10 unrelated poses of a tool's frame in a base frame.
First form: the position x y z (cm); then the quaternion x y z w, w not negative.
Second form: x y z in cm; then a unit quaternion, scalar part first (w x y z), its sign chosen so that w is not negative. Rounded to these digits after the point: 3 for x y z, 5 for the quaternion.
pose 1, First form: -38.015 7.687 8.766 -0.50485 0.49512 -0.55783 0.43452
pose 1, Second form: -38.015 7.687 8.766 0.43452 -0.50485 0.49512 -0.55783
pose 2, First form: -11.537 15.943 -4.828 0.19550 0.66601 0.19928 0.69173
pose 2, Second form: -11.537 15.943 -4.828 0.69173 0.19550 0.66601 0.19928
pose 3, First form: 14.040 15.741 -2.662 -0.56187 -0.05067 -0.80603 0.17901
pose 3, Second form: 14.040 15.741 -2.662 0.17901 -0.56187 -0.05067 -0.80603
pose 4, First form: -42.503 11.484 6.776 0.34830 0.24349 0.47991 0.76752
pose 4, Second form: -42.503 11.484 6.776 0.76752 0.34830 0.24349 0.47991
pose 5, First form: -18.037 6.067 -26.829 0.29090 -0.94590 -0.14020 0.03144
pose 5, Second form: -18.037 6.067 -26.829 0.03144 0.29090 -0.94590 -0.14020
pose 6, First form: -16.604 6.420 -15.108 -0.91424 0.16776 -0.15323 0.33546
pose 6, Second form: -16.604 6.420 -15.108 0.33546 -0.91424 0.16776 -0.15323
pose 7, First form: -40.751 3.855 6.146 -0.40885 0.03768 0.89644 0.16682
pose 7, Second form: -40.751 3.855 6.146 0.16682 -0.40885 0.03768 0.89644
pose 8, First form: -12.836 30.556 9.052 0.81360 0.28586 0.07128 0.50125
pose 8, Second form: -12.836 30.556 9.052 0.50125 0.81360 0.28586 0.07128
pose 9, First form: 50.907 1.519 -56.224 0.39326 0.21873 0.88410 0.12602
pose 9, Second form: 50.907 1.519 -56.224 0.12602 0.39326 0.21873 0.88410
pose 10, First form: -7.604 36.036 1.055 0.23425 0.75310 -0.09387 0.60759
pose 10, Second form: -7.604 36.036 1.055 0.60759 0.23425 0.75310 -0.09387
